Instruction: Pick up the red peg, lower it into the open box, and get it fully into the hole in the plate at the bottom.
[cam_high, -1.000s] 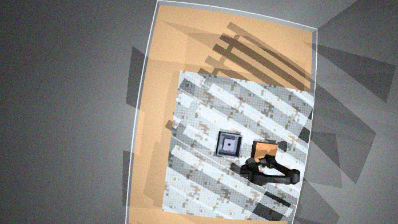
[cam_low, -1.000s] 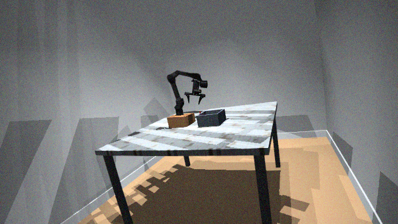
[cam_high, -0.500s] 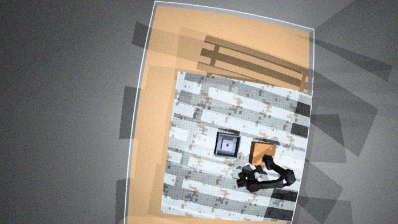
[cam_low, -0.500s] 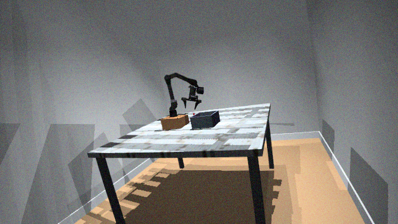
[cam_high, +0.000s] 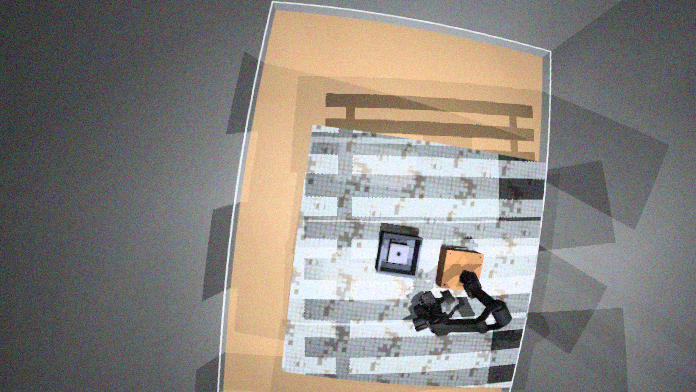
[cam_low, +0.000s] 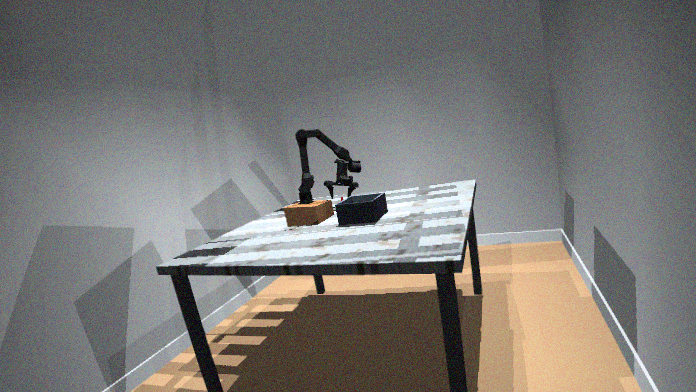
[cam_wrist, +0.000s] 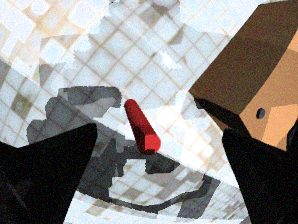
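Now: gripper tip 30 mm above the red peg, 10 mm to the right of it and 10 mm short of it. From my gripper tip the other things lie so: plate 230 mm ahead, 140 mm to the right, 20 mm below; dark box 230 mm ahead, 140 mm to the right, 40 mm below.
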